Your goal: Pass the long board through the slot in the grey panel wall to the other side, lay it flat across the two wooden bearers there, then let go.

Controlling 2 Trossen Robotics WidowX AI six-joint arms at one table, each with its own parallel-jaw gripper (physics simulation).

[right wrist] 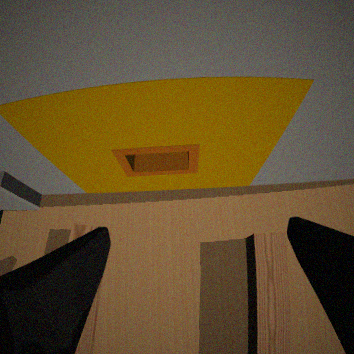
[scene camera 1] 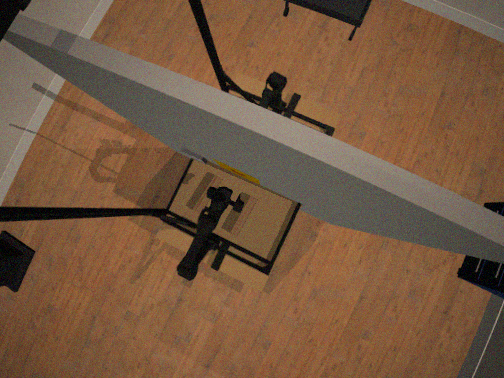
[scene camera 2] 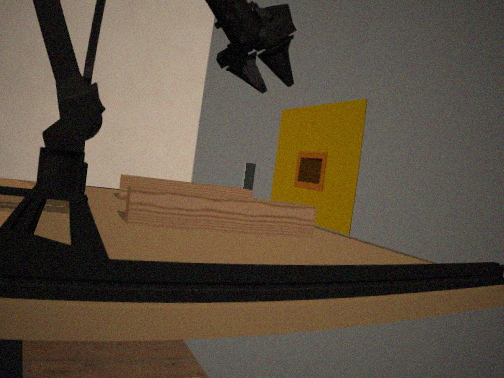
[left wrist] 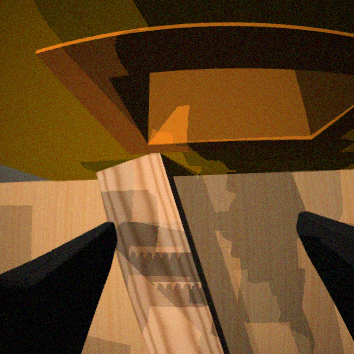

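In the left wrist view the long board (left wrist: 155, 230) lies slanted on the tabletop, its far end just below the orange-edged slot (left wrist: 90, 105) (scene camera 2: 310, 187) (right wrist: 162, 173). My left gripper (left wrist: 208, 227) is open above it; the board passes between the fingers' lines of sight, nearer the picture's left finger, ungripped. The board's near end is out of view. My right gripper (scene camera 2: 278, 88) (right wrist: 199, 232) (scene camera 1: 220, 195) is open and empty, high above the other side's table. Two wooden bearers stand there: one bearer (scene camera 2: 220, 210) (right wrist: 272, 290) in front, another bearer (scene camera 2: 185, 185) (right wrist: 80, 231) behind, partly hidden.
The grey panel wall (scene camera 1: 300, 140) (scene camera 2: 425, 150) (right wrist: 175, 40) separates the two arms' sides. A yellow panel (scene camera 2: 340, 130) (right wrist: 225, 110) (left wrist: 30, 125) surrounds the slot. A dark block (scene camera 2: 249, 176) (right wrist: 20, 189) projects beside it. A black frame rail (scene camera 2: 250, 282) runs along the table edge.
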